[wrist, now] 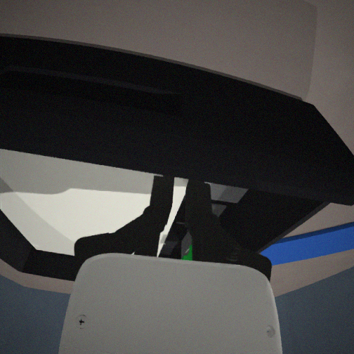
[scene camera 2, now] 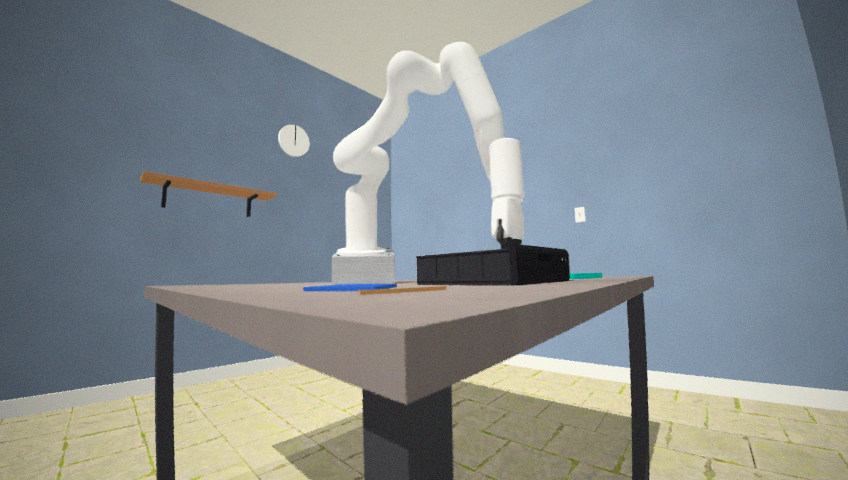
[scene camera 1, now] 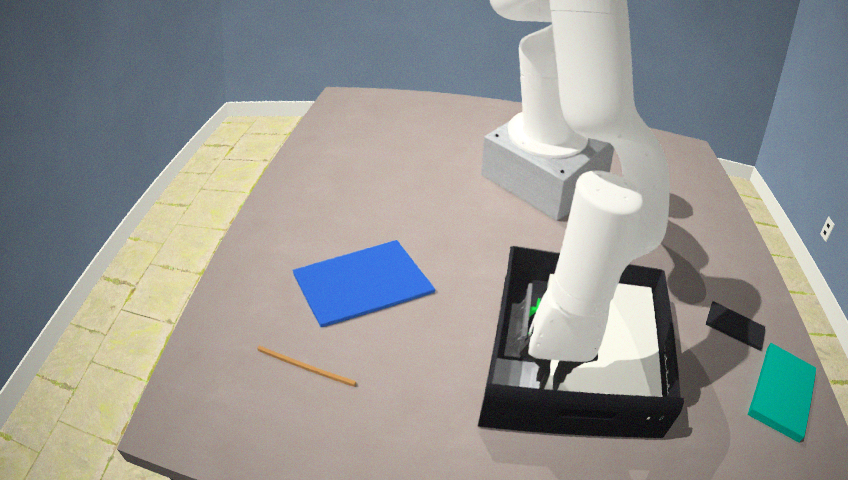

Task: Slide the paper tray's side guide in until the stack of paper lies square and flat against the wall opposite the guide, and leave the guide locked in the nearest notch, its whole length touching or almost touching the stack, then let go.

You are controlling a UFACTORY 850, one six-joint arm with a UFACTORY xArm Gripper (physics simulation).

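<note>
The black paper tray (scene camera 1: 583, 414) (scene camera 2: 467, 268) (wrist: 125, 135) stands on the table. The white paper stack (scene camera 1: 633, 333) (wrist: 100, 215) lies in it, its right edge along the right wall in scene camera 1; any slight gap there is unclear. The side guide (scene camera 1: 528, 309), a dark grey upright plate with a green mark (scene camera 1: 535, 307) (wrist: 188, 252), is toward the tray's left side and partly hidden by the arm. My gripper (scene camera 1: 549, 384) (scene camera 2: 510, 242) (wrist: 180, 174) points down into the tray near the front wall, fingers close together with nothing between them. Whether the guide touches the stack is hidden.
A blue flat book (scene camera 1: 364, 283) (scene camera 2: 351, 287) (wrist: 315, 245) and an orange stick (scene camera 1: 306, 365) (scene camera 2: 402, 290) lie left of the tray. A black block (scene camera 1: 735, 325) and a teal block (scene camera 1: 783, 392) (scene camera 2: 586, 275) lie to its right. The tray's walls surround the fingers.
</note>
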